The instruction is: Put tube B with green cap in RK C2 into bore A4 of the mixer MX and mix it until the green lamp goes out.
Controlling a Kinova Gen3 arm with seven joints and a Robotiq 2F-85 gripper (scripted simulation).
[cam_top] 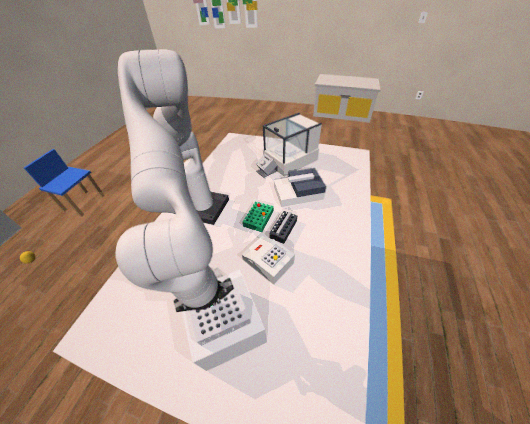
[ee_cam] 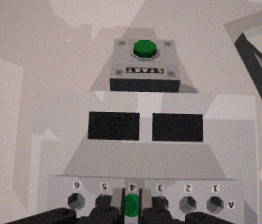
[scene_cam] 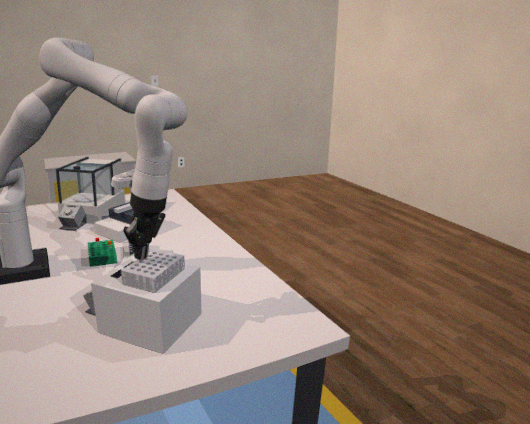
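My gripper is now 40 mm above the grey shaking block, 20 mm short of it and 10 mm to the left of it. Also, from my hand: black magnet block: 410 mm to the left, 180 mm below, 80 mm ahead; then dry block: 250 mm to the left, 170 mm below, 60 mm ahead; then green start key: 130 mm below, 120 mm to the left, 100 mm behind.
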